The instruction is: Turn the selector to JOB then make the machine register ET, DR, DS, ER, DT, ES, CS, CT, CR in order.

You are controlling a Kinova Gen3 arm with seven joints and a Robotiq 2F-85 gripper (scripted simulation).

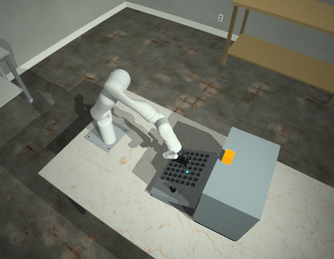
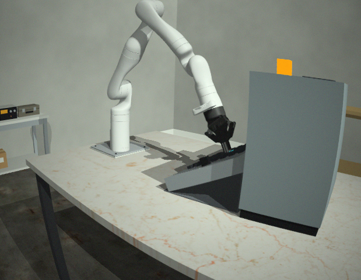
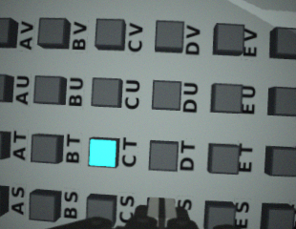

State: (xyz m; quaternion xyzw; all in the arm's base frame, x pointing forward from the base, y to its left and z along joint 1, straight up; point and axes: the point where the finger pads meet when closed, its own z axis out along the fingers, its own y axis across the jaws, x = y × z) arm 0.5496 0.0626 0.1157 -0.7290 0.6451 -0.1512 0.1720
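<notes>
My gripper is now 30 mm short of the black selector knob, 160 mm to the left of it and 10 mm above it. The rest, counted from my hand: sloped grey keypad (40 mm ahead, 40 mm to the right, 50 mm below).
</notes>
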